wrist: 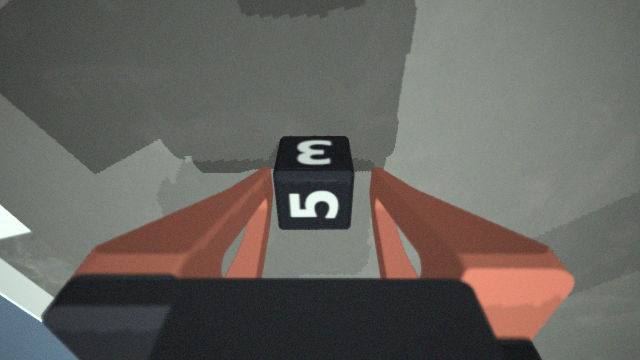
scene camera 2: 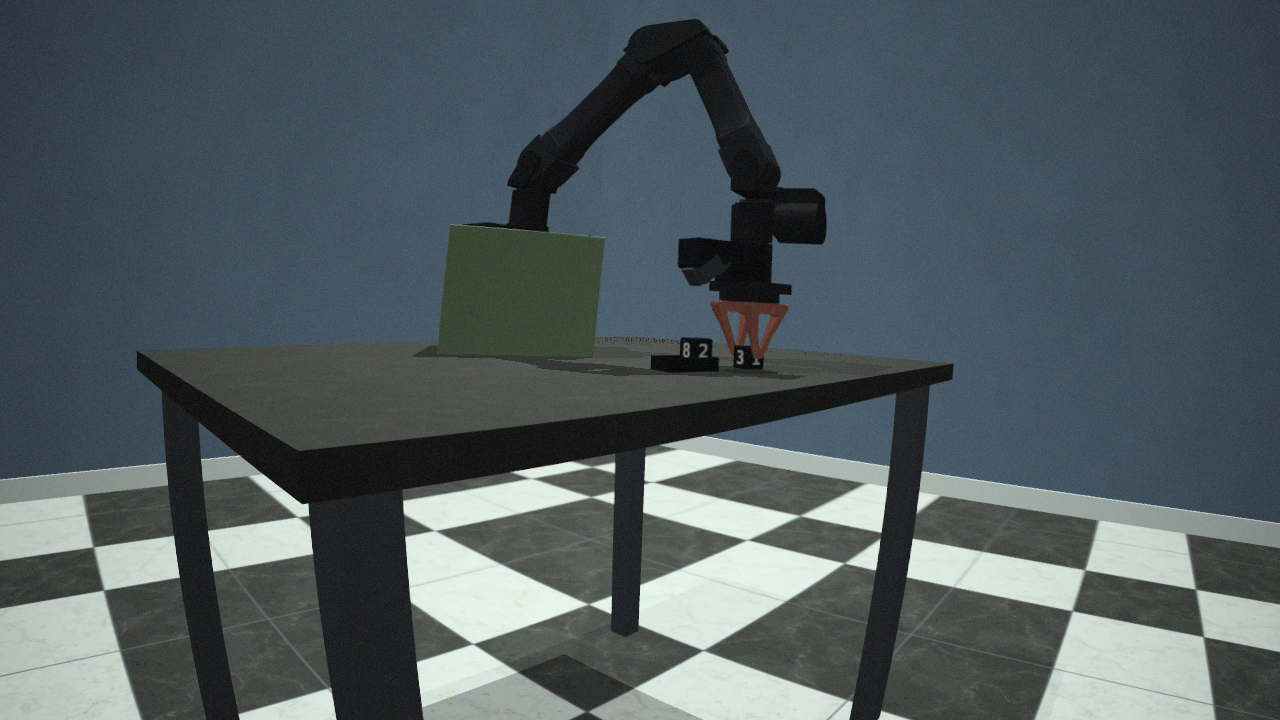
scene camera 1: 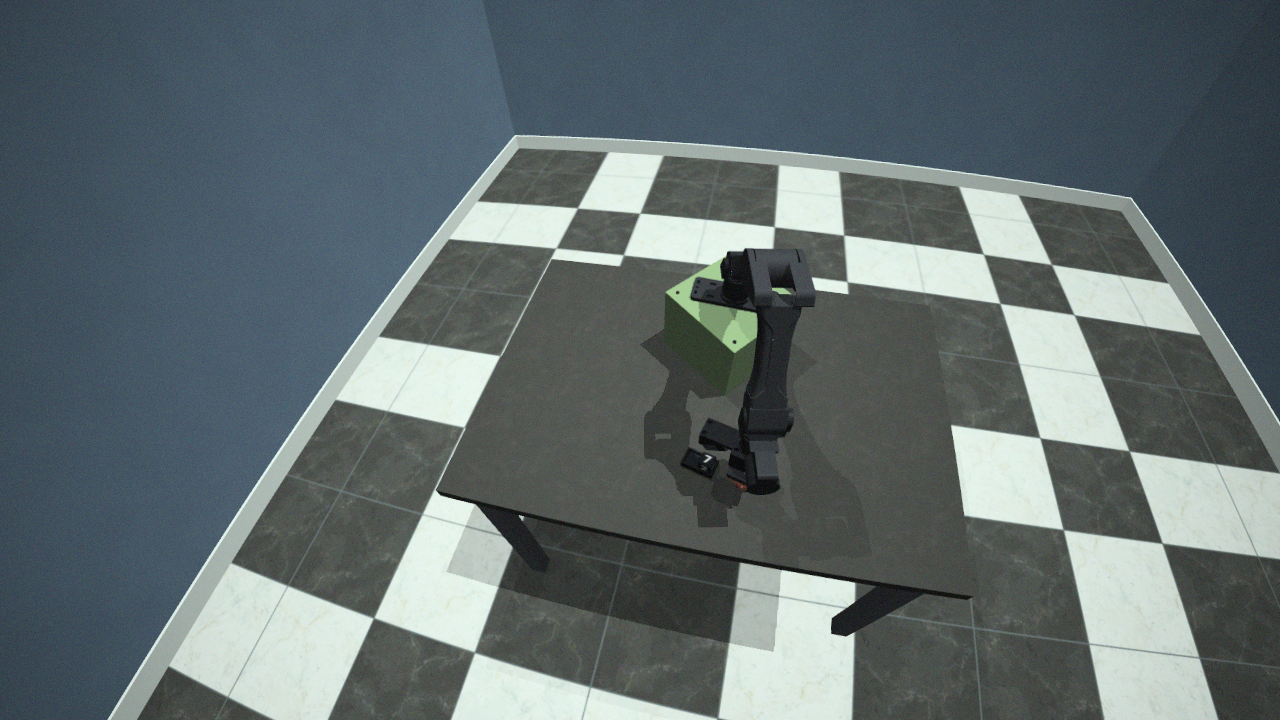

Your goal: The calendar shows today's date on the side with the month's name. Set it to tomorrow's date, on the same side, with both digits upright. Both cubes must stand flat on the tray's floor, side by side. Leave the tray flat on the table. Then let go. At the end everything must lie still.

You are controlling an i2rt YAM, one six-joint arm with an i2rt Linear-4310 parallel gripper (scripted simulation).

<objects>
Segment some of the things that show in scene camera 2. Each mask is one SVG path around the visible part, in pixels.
My gripper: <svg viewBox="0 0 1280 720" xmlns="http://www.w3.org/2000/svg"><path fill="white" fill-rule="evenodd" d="M772 244L758 243L767 245L766 282L709 281L709 291L720 290L719 300L722 301L711 301L710 306L721 326L730 353L733 356L734 346L744 345L748 333L753 358L762 359L772 336L788 311L788 305L778 304L780 294L791 295L792 285L771 283ZM770 314L770 320L761 344L759 344L759 315ZM727 312L739 312L740 314L737 340L734 340Z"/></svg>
A low black tray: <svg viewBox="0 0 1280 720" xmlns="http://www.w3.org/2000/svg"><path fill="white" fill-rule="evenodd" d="M651 362L652 370L670 373L718 371L719 369L718 357L680 358L680 355L653 355Z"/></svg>
</objects>
